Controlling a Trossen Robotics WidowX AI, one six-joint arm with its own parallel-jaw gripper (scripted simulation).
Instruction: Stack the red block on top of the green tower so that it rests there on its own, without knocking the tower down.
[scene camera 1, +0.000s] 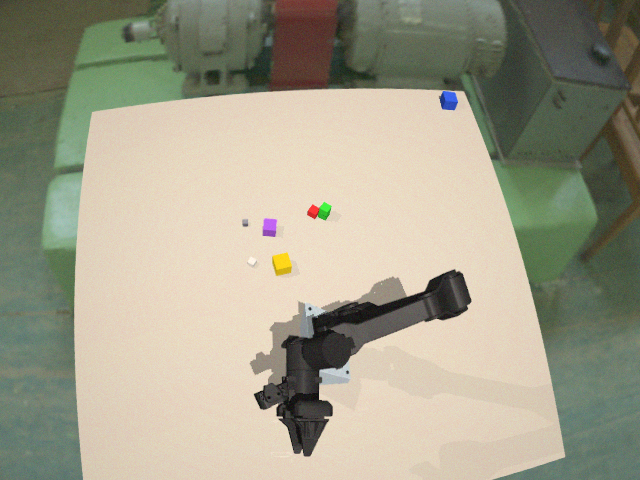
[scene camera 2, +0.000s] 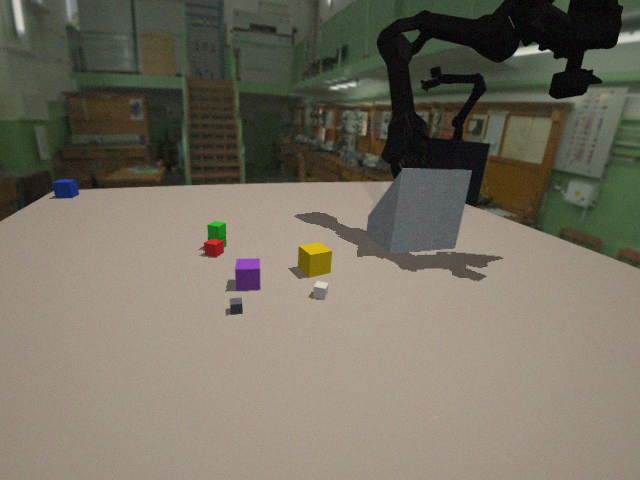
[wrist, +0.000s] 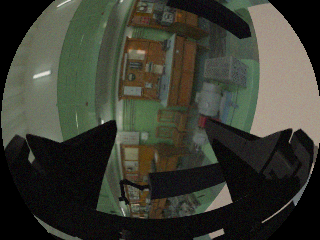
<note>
My gripper (scene camera 2: 605, 60) is open, with nothing in its grasp. Also in view: a yellow cube (scene camera 2: 314, 259) and a purple cube (scene camera 2: 247, 271).
My gripper shows as well in scene camera 1 (scene camera 1: 301, 455) and in the wrist view (wrist: 161, 124). The wrist view does not show the yellow cube: it is out of frame. The wrist view misses the purple cube: it is out of frame.
</note>
